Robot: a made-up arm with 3 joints. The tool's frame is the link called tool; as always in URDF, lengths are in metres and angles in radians. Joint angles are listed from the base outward. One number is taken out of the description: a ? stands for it. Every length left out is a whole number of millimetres.
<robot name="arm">
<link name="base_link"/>
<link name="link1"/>
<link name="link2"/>
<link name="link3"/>
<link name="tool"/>
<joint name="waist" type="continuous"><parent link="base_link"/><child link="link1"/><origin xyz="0 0 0.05" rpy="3.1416 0 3.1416"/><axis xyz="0 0 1"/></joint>
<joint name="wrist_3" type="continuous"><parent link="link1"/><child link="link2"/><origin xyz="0.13 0.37 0" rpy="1.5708 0 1.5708"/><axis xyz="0 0 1"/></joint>
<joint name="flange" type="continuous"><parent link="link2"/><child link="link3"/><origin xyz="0.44 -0.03 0" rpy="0 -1.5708 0"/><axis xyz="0 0 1"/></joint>
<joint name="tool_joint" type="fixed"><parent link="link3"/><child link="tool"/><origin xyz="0.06 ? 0" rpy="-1.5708 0 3.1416"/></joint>
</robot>
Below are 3 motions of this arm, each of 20 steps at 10 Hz.
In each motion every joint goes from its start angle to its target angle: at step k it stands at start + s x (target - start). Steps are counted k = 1, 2, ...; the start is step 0. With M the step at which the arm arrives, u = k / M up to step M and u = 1 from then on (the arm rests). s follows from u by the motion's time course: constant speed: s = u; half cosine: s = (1 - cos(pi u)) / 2; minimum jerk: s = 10 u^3 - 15 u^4 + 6 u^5.
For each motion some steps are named. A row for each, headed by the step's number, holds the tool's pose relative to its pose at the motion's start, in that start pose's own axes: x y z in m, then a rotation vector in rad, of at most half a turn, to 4 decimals.
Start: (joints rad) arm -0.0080 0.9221 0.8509
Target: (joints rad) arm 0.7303 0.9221 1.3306
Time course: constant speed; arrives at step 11
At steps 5, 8, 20:
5: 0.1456 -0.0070 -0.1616 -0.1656 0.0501 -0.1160
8: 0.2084 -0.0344 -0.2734 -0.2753 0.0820 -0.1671
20: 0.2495 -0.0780 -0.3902 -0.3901 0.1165 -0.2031

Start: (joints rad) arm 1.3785 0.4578 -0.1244
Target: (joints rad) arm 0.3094 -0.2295 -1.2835
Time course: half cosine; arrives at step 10
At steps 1, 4, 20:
1: -0.0228 -0.0040 0.0042 0.0134 0.0170 0.0257
4: -0.3112 -0.1287 0.0413 0.1114 0.2714 0.4068
20: -0.6168 -0.7001 0.0401 -0.2365 0.8769 1.2727

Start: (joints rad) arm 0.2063 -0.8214 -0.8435
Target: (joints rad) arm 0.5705 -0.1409 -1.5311
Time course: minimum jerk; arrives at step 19
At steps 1, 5, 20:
1: 0.0005 0.0001 0.0000 -0.0004 0.0006 -0.0009
5: 0.0430 0.0065 -0.0011 -0.0273 0.0508 -0.0814
20: 0.3821 -0.0208 0.0727 0.0539 0.4832 -0.7539

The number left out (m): 0.11
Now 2 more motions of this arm.
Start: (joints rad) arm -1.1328 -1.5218 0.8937
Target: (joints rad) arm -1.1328 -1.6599 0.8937
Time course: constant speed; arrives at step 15
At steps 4, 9, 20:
4: 0.0127 0.0029 0.0102 0.0231 0.0000 -0.0287
9: 0.0286 0.0056 0.0230 0.0519 0.0000 -0.0646
20: 0.0478 0.0076 0.0385 0.0865 0.0000 -0.1076

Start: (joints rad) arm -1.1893 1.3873 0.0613
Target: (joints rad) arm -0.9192 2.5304 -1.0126
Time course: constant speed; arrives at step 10
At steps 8, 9, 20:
8: -0.0591 -0.1651 -0.2131 -0.9117 1.0114 -0.2839
9: -0.0657 -0.1942 -0.2264 -1.0237 1.1155 -0.3638
20: -0.0713 -0.2246 -0.2375 -1.1345 1.2106 -0.4543

